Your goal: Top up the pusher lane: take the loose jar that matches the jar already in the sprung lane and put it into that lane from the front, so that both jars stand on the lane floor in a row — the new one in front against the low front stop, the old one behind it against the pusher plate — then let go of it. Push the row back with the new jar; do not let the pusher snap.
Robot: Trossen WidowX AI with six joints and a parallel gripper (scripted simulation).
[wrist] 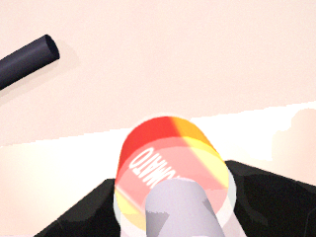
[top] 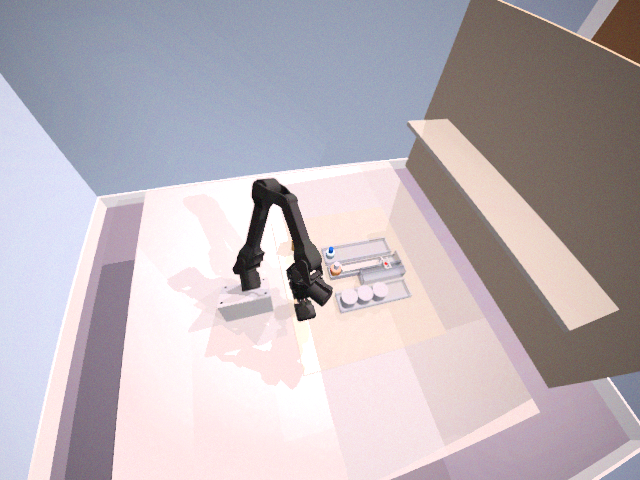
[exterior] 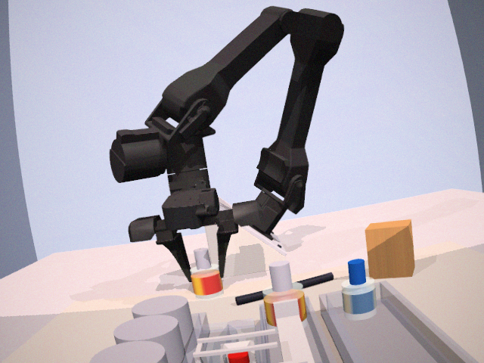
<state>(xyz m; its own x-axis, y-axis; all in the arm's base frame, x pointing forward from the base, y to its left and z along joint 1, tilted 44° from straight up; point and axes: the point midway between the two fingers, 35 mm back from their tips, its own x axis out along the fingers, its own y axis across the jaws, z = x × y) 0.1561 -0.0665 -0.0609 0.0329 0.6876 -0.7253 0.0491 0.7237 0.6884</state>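
The black rod is 110 mm to the left of my gripper tip, 50 mm ahead of it and 20 mm below it. From my gripper tip the other things lie so: red button 350 mm ahead, 40 mm to the left, 40 mm above; then pusher plate 280 mm ahead, 50 mm to the left, 20 mm above.
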